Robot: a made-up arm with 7 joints.
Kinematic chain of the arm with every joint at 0, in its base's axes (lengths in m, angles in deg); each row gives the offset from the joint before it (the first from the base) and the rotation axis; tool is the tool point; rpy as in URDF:
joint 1: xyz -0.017 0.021 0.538 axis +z
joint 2: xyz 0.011 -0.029 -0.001 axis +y
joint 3: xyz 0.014 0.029 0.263 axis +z
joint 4: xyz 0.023 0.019 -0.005 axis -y
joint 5: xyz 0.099 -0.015 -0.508 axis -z
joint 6: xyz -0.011 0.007 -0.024 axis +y
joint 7: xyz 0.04 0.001 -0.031 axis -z
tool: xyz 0 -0.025 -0.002 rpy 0 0 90
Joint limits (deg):
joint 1: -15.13..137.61
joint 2: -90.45..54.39
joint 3: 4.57..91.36
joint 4: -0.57..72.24
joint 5: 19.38..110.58
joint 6: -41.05..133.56
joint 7: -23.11..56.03
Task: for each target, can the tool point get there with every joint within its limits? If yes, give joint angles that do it. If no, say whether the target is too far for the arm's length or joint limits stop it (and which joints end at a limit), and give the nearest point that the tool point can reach.
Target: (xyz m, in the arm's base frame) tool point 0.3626 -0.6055 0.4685
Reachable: no: joint limits stop it (at a limit: joint 1, joint 2, joint 3, joint 5, joint 7) | nearest point 0.0843 -0.2699 0.3948 | short by 0.442 m
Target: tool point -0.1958 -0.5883 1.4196
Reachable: no: too far | nearest point -0.1250 -0.3389 1.0667 | short by 0.438 m
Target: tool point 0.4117 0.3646 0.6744
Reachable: yes | joints 3.45 -19.03 37.45 53.56 61.62 24.97 -13.92
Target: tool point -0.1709 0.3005 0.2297
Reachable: yes | joints 47.84 39.96 51.97 29.45 27.26 -9.64 38.90
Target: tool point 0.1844 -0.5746 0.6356
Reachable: no: joint limits stop it (at a limit: joint 1, joint 2, joint 3, joint 7) | nearest point -0.0111 -0.3236 0.4371 | short by 0.375 m
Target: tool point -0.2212 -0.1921 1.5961
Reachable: no: too far | nearest point -0.1407 -0.1016 1.1674 | short by 0.446 m
